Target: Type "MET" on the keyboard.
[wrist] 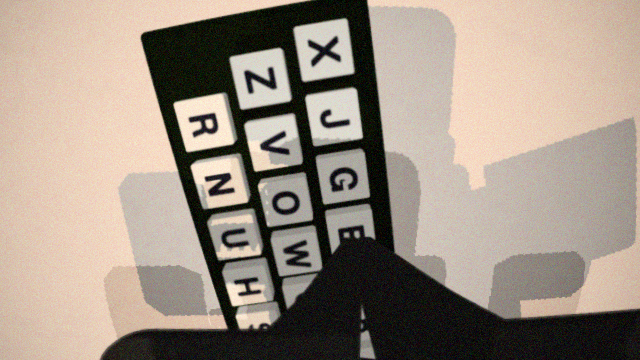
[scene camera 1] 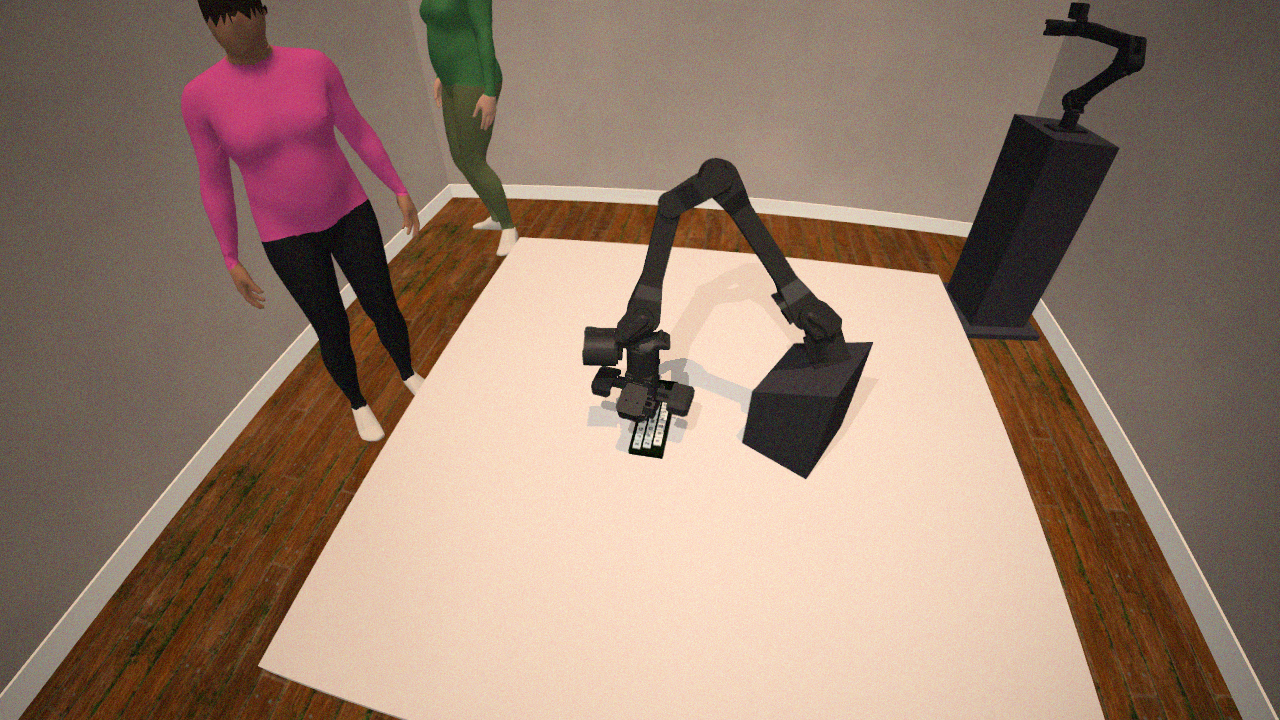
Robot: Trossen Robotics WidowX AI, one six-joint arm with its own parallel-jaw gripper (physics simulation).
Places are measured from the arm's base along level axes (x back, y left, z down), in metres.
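Pixels of known places: gripper, fingertip midpoint: (wrist: 356,250); arm's base at its link origin: (scene camera 1: 830,356).
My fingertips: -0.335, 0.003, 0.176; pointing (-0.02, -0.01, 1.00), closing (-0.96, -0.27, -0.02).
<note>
Ahead of a thing's pixels: the offset from my fingertips to its middle, as dx, dy, dz. Level surfaces: height alone.
The black keyboard @(+0.023, -0.021, +0.012) (scene camera 1: 648,452) (wrist: 170,65) lies under my gripper, with light keys in three rows that read sideways in the wrist view. The E key @(+0.000, +0.004, +0.006) (wrist: 348,227) is partly covered by my fingertips. The G key @(-0.003, +0.023, +0.006) (wrist: 343,177), the W key @(+0.019, +0.002, +0.006) (wrist: 296,251) and the O key @(+0.017, +0.021, +0.006) (wrist: 285,200) show close by. My gripper (wrist: 356,250) is shut and empty, its tips over the lower edge of the E key; whether they touch it I cannot tell. No M or T key shows in the wrist view; the fingers hide part of the keyboard.
The keyboard lies on a large pale mat @(dz +0.021) (scene camera 1: 626,582). The dark block (scene camera 1: 796,411) under my arm's base stands to the right. Two people, in pink (scene camera 1: 286,143) and green (scene camera 1: 460,44), stand at the left and back. A dark pedestal (scene camera 1: 1029,223) with another arm stands at the back right.
</note>
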